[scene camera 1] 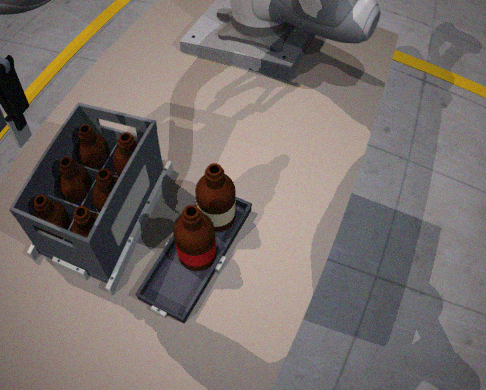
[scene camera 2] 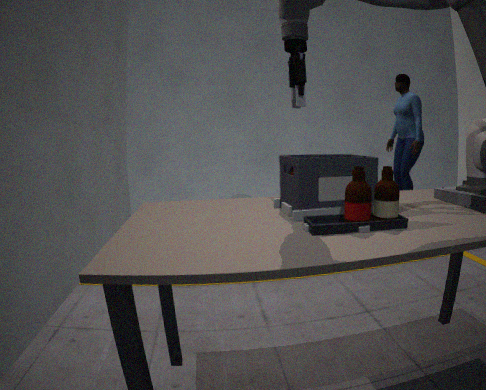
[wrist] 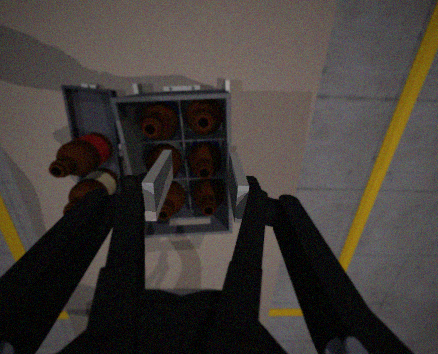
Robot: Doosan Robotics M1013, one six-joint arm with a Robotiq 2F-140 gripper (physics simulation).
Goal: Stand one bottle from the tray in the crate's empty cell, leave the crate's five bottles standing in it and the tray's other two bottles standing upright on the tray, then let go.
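Observation:
The grey crate has a brown bottle standing in each of its cells, such as the near-left bottle in scene camera 1; their lower parts are hidden. The red-label bottle and the cream-label bottle stand upright on the dark tray. My gripper is partly open and empty, pointing down high above the crate, clear of the bottles. Part of it shows at the left edge in scene camera 1.
White brackets edge the crate's base on the table. The tray lies beside the crate's long side. The arm's base plate is at the table's far end. A person stands behind the table.

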